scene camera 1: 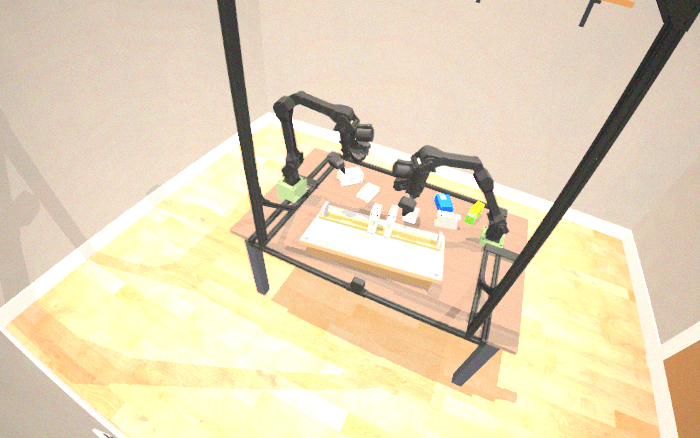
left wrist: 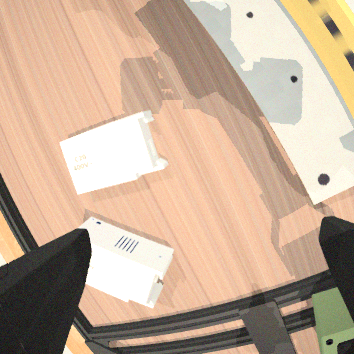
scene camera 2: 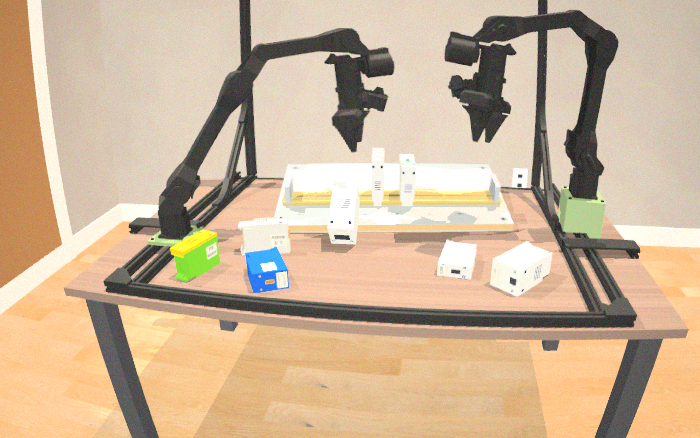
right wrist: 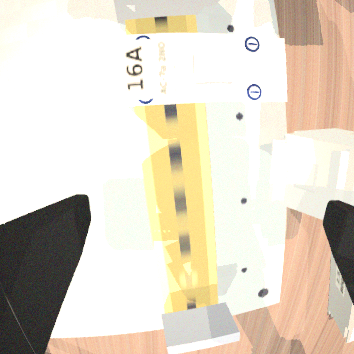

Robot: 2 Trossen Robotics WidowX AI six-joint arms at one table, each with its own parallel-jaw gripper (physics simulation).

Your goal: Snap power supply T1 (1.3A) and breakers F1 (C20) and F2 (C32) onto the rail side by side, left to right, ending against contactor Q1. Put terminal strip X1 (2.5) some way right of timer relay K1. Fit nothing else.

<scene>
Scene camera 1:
my left gripper
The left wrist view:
my left gripper
yellow rail
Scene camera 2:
my left gripper
my right gripper
blue module
green-yellow module
white box
yellow rail
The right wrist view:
my right gripper
yellow rail
</scene>
